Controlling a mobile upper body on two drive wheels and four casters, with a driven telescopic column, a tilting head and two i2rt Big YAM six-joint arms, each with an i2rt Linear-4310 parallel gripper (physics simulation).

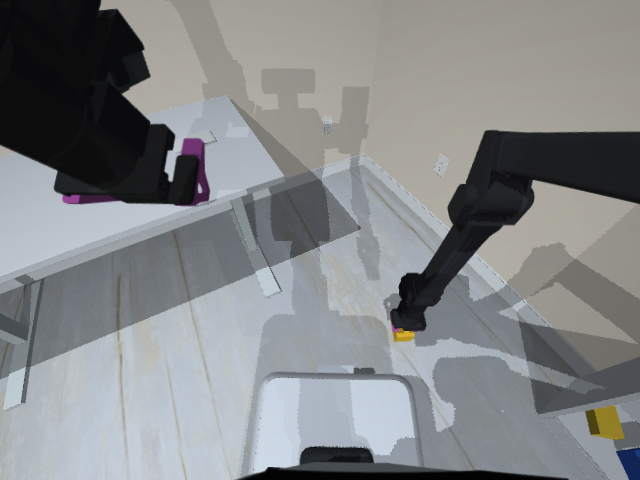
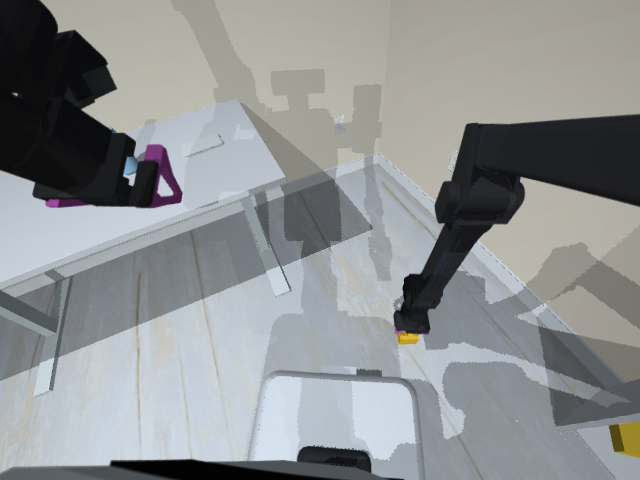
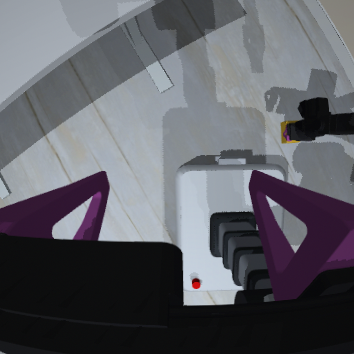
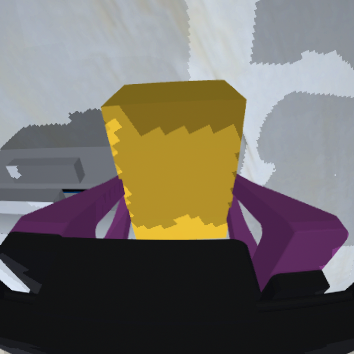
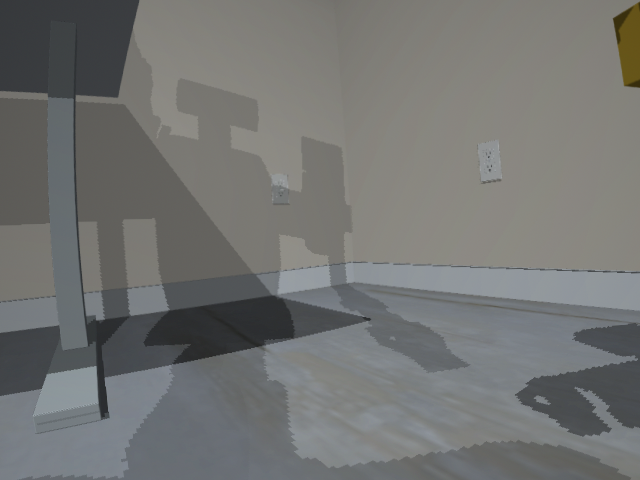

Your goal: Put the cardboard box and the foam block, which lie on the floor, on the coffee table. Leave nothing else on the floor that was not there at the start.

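Frame: origin at the left arm's base, x ahead, y left, z up, level; metres.
Seen in the pictures: left gripper, fingertip midpoint: point(image 1: 170, 194) point(image 2: 148, 197) point(image 3: 178, 178); right gripper, fingertip midpoint: point(image 1: 402, 329) point(image 2: 407, 332) point(image 3: 289, 134) point(image 4: 178, 177).
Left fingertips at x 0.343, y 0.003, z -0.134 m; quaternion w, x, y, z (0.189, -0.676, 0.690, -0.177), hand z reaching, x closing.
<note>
A point is followed by its place in that frame.
The yellow block point(image 1: 404, 336) @[z -0.813, x 0.418, y -0.453 m] point(image 2: 408, 338) @[z -0.812, x 0.420, y -0.453 m] point(image 4: 180, 150) @[z -0.812, x 0.483, y -0.456 m] point(image 5: 629, 46) @[z -0.834, x 0.496, y -0.423 m], which looks like the foam block, is between the purple fingers of my right gripper point(image 1: 402, 330) @[z -0.835, x 0.451, y -0.456 m] point(image 2: 406, 332) @[z -0.835, x 0.451, y -0.456 m]. It is held off the floor. My left gripper point(image 1: 136, 200) point(image 2: 113, 203) point(image 3: 178, 178) @[z -0.134, x 0.343, y 0.003 m] is open and empty, high up in front of the white table point(image 1: 232, 160) @[z -0.437, x 0.871, y 0.137 m] point(image 2: 242, 155) @[z -0.437, x 0.916, y 0.131 m]. I cannot tell whether this is the coffee table. I cannot make out the cardboard box.
A second yellow block point(image 1: 610, 422) @[z -1.012, x 0.151, y -1.233 m] point(image 2: 628, 439) @[z -1.012, x 0.152, y -1.203 m] and a blue thing point(image 1: 631, 460) @[z -1.011, x 0.034, y -1.245 m] show at the lower right, by a grey panel point(image 1: 584, 384) @[z -1.029, x 0.287, y -1.217 m]. A table leg point(image 1: 255, 250) point(image 5: 67, 206) @[z -0.850, x 1.018, y 0.227 m] stands ahead on the left. Walls meet at the back. My white base point(image 1: 330, 413) @[z -0.897, x 0.195, y -0.207 m] is below.
</note>
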